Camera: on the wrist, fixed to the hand. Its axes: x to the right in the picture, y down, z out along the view.
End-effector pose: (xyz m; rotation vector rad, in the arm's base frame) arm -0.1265 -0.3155 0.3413 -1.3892 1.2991 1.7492
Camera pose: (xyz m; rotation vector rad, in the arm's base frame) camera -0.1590 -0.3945 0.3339 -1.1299 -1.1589 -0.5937
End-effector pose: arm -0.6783 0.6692 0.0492 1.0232 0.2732 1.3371
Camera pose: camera -0.7484 0.7150 0.0676 -0.2734 1.0477 -1.4889
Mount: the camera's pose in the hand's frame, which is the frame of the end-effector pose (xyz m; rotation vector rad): 0.0283 0.0555 -0.0589 -0.0193 0.0121 -3.1025
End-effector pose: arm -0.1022 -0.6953 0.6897 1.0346 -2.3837 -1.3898
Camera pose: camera -0.1207 -0.7368 0.7624 -1.9992 -0.8286 0.2705
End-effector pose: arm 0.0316 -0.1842 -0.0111 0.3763 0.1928 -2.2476
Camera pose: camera 0.0687 -0.2249 -0.0768 0.1516 -0.3294 0.8958
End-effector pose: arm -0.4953 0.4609 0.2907 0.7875 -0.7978 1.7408
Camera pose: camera -0.5637 0.5091 0.2722 0.7286 0.6987 -1.0916
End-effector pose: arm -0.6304 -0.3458 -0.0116 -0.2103 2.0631 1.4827
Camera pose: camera -0.6998 -0.3730 0.0308 -1.8384 -0.1559 -0.6520
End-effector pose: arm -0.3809 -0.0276 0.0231 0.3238 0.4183 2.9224
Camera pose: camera -0.4297 -0.0896 -0.0104 -0.2868 0.2124 -0.1314
